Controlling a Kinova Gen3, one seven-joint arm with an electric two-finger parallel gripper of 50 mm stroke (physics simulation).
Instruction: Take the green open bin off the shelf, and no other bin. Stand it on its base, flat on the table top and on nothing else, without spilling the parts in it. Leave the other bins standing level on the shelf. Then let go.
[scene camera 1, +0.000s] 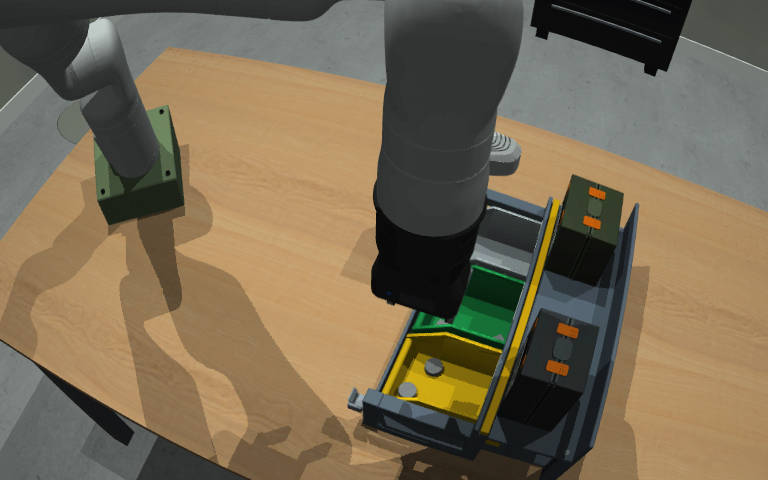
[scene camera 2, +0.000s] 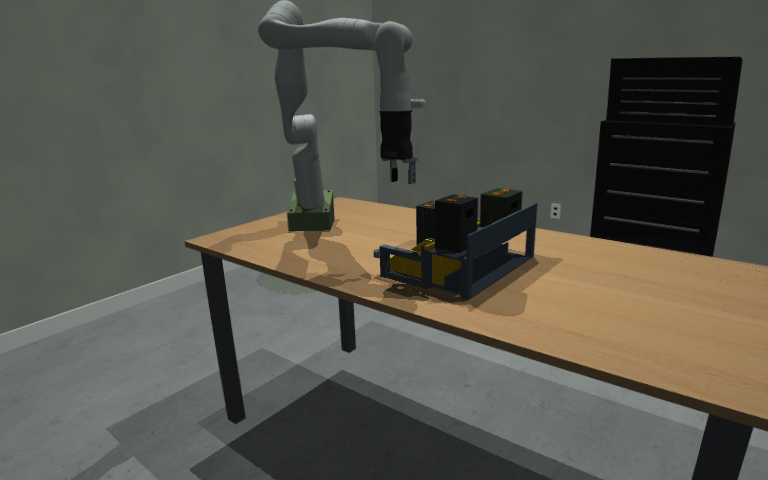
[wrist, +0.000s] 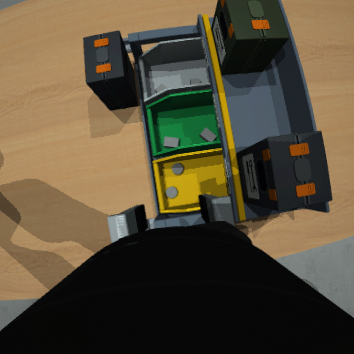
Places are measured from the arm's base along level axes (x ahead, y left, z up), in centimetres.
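Where they show: gripper, between the fingertips: (scene camera 1: 423, 305) (scene camera 2: 403, 182) (wrist: 172, 210); arm's base, origin of its link: (scene camera 1: 135, 153) (scene camera 2: 311, 201).
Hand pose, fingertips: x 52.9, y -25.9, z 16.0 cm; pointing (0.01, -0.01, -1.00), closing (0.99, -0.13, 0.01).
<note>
Things, the pixels of their top centre, and the offset from my fingertips. "spot": a spot on its surface instead. Level surfaces: height alone.
- green open bin, a spot on its surface: (scene camera 1: 491, 308) (wrist: 189, 110) spot: dx +8.7, dy +16.5, dz -24.1 cm
- yellow bin, a spot on its surface: (scene camera 1: 447, 376) spot: dx +4.5, dy +4.5, dz -24.1 cm
- grey bin, a spot on its surface: (scene camera 1: 506, 240) (wrist: 175, 59) spot: dx +9.3, dy +28.5, dz -23.0 cm
- dark case, centre of its top: (wrist: 101, 54) (scene camera 2: 432, 203) dx -4.3, dy +26.2, dz -11.8 cm
- table, height of its surface: dz -25.0 cm
- black case, centre of its top: (scene camera 1: 563, 348) (wrist: 302, 169) (scene camera 2: 456, 198) dx +15.1, dy -0.4, dz -2.6 cm
- dark green case, centre of its top: (scene camera 1: 594, 208) (wrist: 255, 9) (scene camera 2: 501, 192) dx +18.9, dy +22.4, dz -5.3 cm
- yellow rail, centre of its top: (scene camera 1: 529, 302) (wrist: 224, 107) dx +12.6, dy +11.9, dz -13.8 cm
The green open bin (scene camera 1: 491, 308) (wrist: 185, 120) stands in the middle of the shelf's row, with two grey parts in it in the wrist view. The yellow bin (scene camera 1: 447, 376) (wrist: 197, 187) with two round grey parts is on one side of it, and the grey bin (scene camera 1: 506, 240) (wrist: 176, 70) is on the other. The shelf (scene camera 1: 419, 410) (scene camera 2: 501, 229) (wrist: 162, 35) stands on the table top. My gripper (scene camera 2: 402, 172) (wrist: 172, 210) is open and empty, pointing down, high above the shelf. In scene camera 1 the wrist hides its fingertips and part of the green bin.
A dark case (scene camera 2: 424, 221) (wrist: 107, 70) with orange latches stands on the table (scene camera 1: 271, 169) beside the grey bin's end of the shelf. A black case (scene camera 1: 552, 367) (scene camera 2: 455, 223) (wrist: 295, 172) and a dark green case (scene camera 1: 586, 229) (scene camera 2: 500, 206) (wrist: 252, 37) stand behind the yellow rail (scene camera 1: 523, 316) (wrist: 225, 120).
</note>
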